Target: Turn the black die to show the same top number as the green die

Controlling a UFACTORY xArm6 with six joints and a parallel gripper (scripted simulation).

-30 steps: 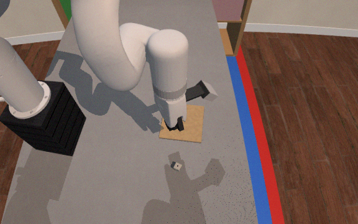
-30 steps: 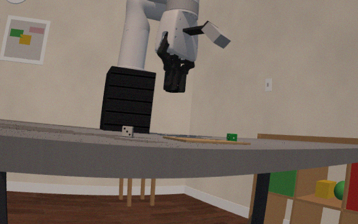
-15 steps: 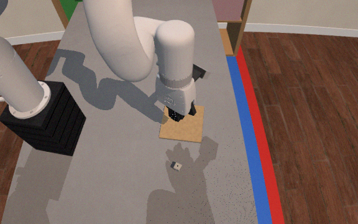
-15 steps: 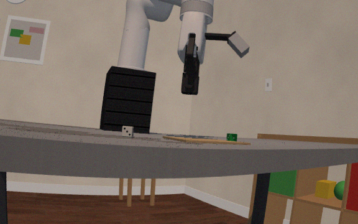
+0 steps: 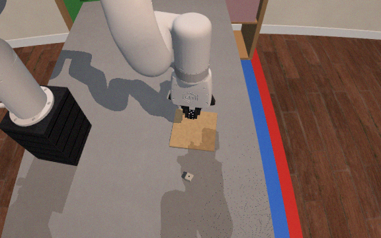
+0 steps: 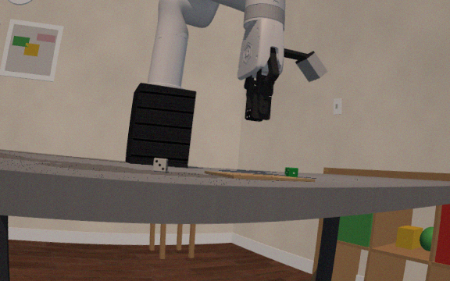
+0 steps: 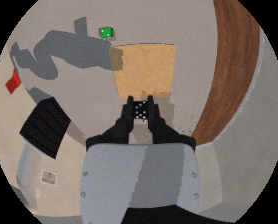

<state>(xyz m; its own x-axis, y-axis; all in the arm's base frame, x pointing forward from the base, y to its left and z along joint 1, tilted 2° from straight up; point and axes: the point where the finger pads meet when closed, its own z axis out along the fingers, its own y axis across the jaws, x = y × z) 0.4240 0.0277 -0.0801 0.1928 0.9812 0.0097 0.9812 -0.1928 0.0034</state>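
My gripper is now 10 mm short of the tan mat and 120 mm above it. Round my hand: green die: 40 mm behind, 120 mm to the left, 110 mm below; then black die: 10 mm to the right, 10 mm below; then white die: 10 mm behind, 160 mm to the right, 110 mm below.
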